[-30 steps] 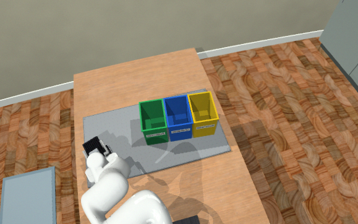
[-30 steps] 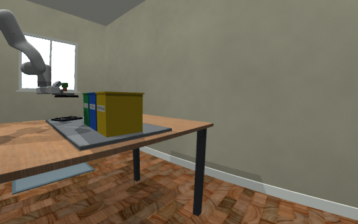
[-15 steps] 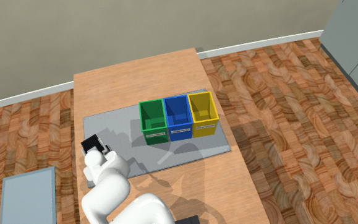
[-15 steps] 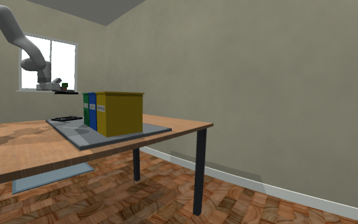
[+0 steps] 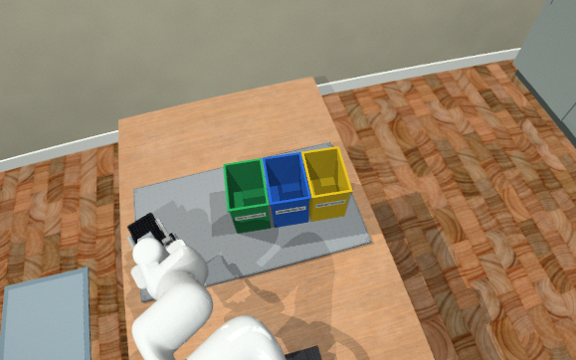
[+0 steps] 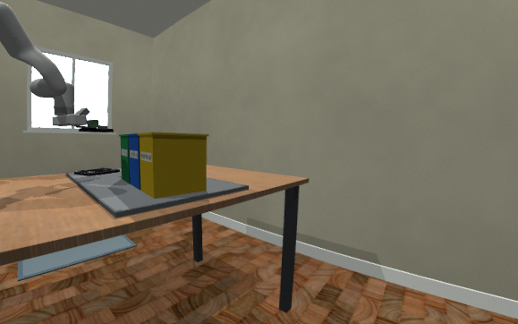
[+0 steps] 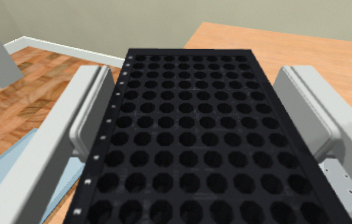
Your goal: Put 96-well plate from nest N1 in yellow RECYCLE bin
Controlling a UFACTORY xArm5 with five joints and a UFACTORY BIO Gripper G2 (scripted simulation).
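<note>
The yellow recycle bin is 58 cm to the right of my hand, 13 cm below it and 8 cm ahead of it. Also, from my hand: black 96-well plate (1 cm below); then green bin (32 cm to the right, 13 cm below, 11 cm ahead); then black plate nest N1 (21 cm below).
</note>
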